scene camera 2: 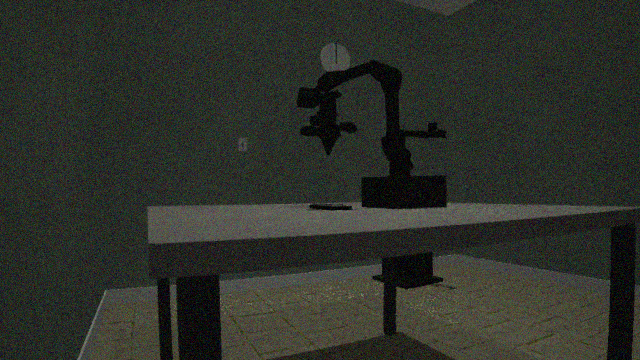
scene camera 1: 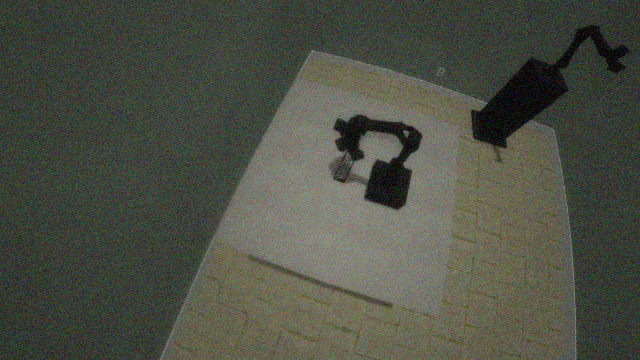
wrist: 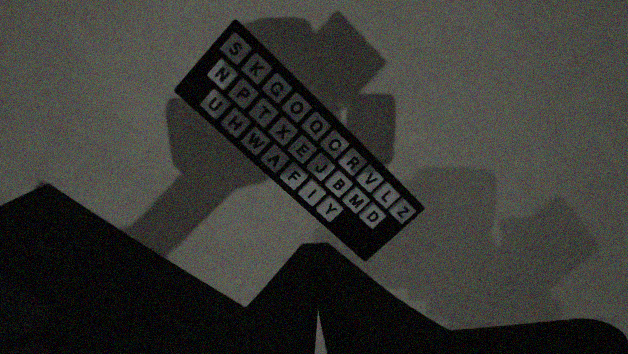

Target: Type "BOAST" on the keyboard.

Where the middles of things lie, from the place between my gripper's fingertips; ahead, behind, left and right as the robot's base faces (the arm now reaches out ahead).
Scene:
Right now my hand is 18 cm above the black keyboard [wrist: 347,226].

